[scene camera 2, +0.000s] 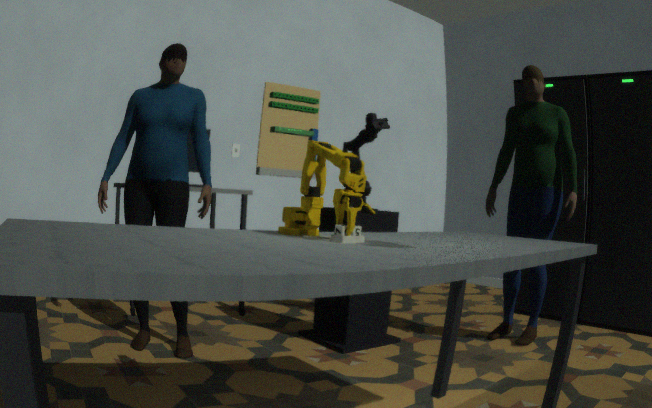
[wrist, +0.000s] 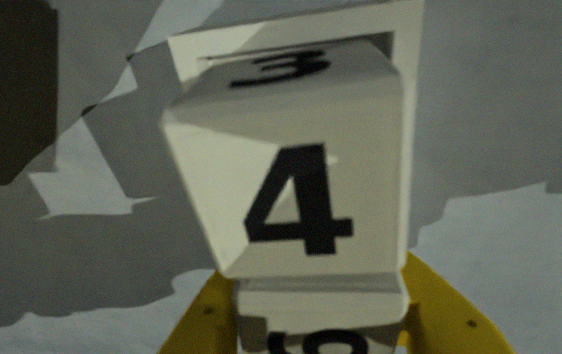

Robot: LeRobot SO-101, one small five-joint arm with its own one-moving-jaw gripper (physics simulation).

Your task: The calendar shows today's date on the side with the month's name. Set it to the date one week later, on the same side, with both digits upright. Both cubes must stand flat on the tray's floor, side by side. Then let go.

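The white tray (scene camera 2: 347, 240) (wrist: 413, 30) stands on the table and holds two white digit cubes. In the wrist view the far cube (wrist: 370, 200) has a large 4 on the face toward the camera and a 3 on its far side face. The near cube (wrist: 320, 305) lies close beside it at the bottom, with a partly cut-off, round-looped digit like a 6 or 9. My gripper (wrist: 321, 295) (scene camera 2: 349, 232) has its yellow jaws pressed on both sides of the near cube. In the scene view a jaw partly covers the cubes; a 5-like digit shows on the right one.
The grey table (scene camera 2: 175, 260) carries my yellow arm (scene camera 2: 312, 200). A black arm (scene camera 2: 367, 131) and its black pedestal (scene camera 2: 350, 320) are behind the table. A person in blue (scene camera 2: 162, 130) stands back left, a person in green (scene camera 2: 537, 140) back right. A tan board (scene camera 2: 280, 155) hangs on the wall.
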